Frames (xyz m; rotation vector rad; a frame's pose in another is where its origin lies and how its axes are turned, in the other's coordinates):
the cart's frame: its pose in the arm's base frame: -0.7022 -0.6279 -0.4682 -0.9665 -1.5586 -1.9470
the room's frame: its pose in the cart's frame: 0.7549 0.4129 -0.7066 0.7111 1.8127 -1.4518
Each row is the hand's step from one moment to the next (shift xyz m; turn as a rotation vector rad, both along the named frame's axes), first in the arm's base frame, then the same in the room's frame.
Working: the arm's base frame: its pose in the room's frame: -0.7290 -1.4786 -0.5770 -2.1334 1.2093 1.3218

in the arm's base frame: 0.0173 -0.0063 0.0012 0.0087 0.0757 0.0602
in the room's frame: 0.0079 -0.0039 -0.0162 -0.0928 -0.0074 -0.0276
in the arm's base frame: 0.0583 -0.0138 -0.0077 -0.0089 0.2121 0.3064
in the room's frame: 0.0270 -0.0251 -0.0478 -0.3428 0.0869 -0.1179
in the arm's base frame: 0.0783 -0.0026 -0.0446 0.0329 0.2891 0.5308
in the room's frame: 0.0423 -0.0657 -0.0449 -0.5208 0.1722 -0.2559
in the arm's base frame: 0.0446 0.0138 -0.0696 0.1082 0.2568 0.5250
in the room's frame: 0.0362 -0.0756 -0.0014 -0.4765 0.1508 -0.3217
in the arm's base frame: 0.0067 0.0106 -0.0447 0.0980 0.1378 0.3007
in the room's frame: 0.0175 -0.0390 0.0181 -0.2582 0.0744 -0.2163
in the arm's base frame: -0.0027 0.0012 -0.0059 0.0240 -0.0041 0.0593
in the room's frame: 0.0018 -0.0033 0.0054 -0.0247 0.0303 -0.0508
